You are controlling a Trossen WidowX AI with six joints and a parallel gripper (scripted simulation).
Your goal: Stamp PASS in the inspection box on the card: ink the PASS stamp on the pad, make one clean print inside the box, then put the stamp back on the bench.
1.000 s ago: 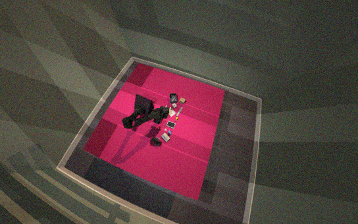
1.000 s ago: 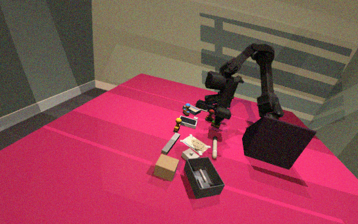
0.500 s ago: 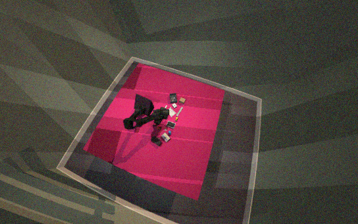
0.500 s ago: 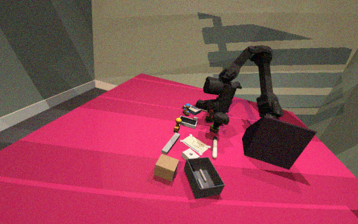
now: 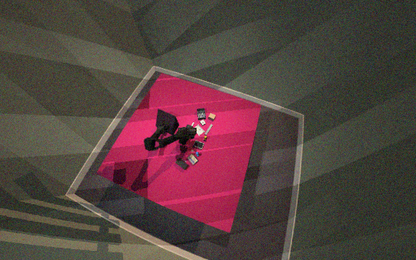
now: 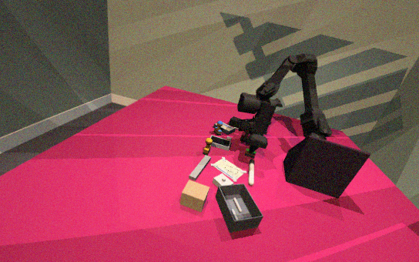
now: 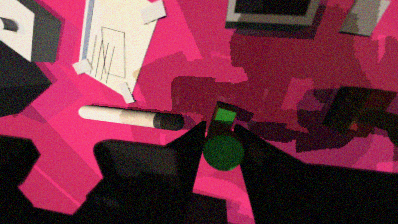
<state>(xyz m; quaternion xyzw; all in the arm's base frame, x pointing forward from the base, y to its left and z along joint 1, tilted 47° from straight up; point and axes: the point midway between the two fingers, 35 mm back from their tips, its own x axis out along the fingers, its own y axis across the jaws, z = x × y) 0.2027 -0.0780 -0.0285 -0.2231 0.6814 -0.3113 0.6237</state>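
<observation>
The green-topped stamp is right at my gripper tip. Round my gripper tip: red-knobbed stamp 12 cm to the right, 2 cm ahead, 1 cm below; white cylinder 9 cm to the left, 2 cm below; dark ink pad 13 cm ahead, 3 cm to the right, 2 cm below.
</observation>
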